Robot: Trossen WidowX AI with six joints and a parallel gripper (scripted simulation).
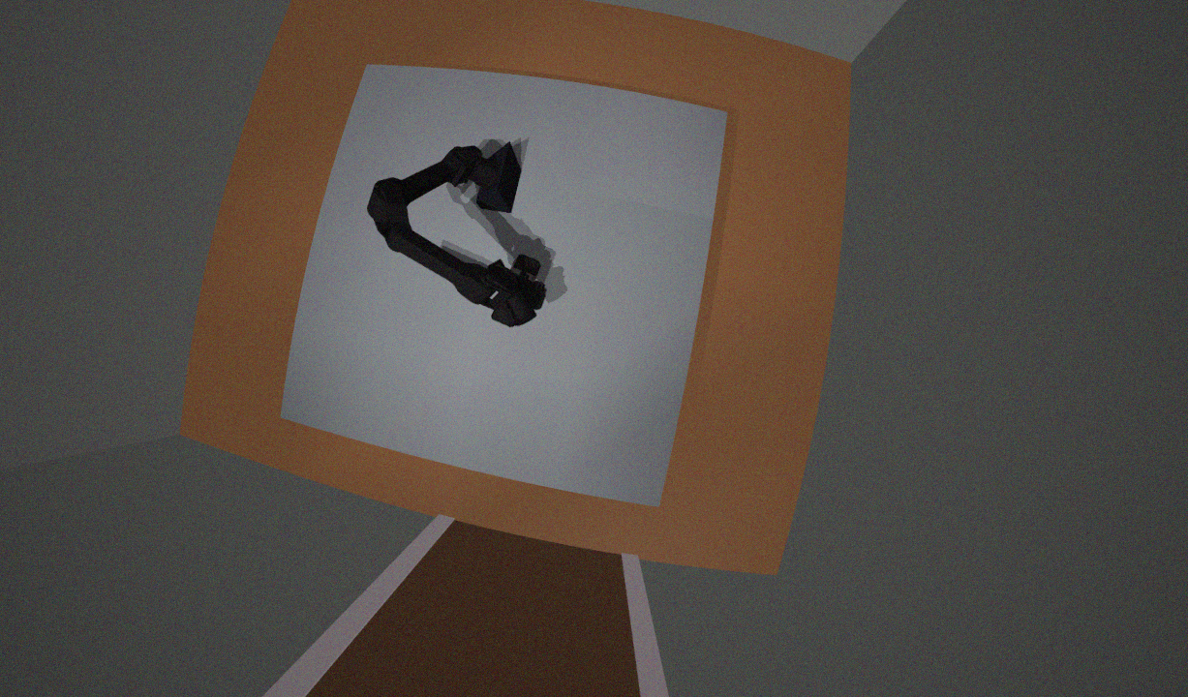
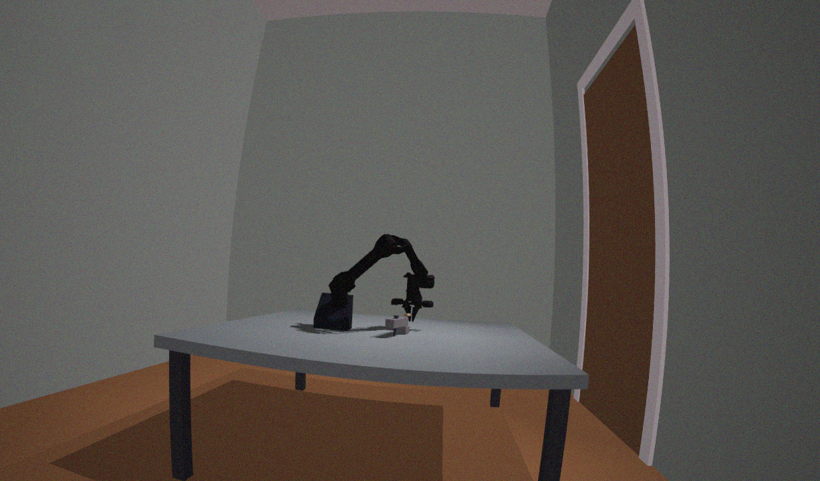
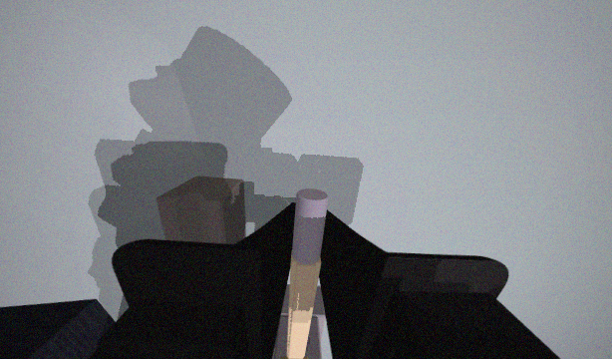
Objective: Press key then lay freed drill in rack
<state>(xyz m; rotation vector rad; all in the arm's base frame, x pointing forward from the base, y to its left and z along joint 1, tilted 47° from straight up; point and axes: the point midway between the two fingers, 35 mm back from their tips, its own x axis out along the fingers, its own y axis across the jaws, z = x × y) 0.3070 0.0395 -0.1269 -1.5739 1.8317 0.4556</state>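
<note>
Right now the drill is 4 cm to the right of my gripper tip, 3 cm above it and 1 cm behind it. Also, from my gripper tip: rack 8 cm behind, 2 cm below, 1 cm to the right.
</note>
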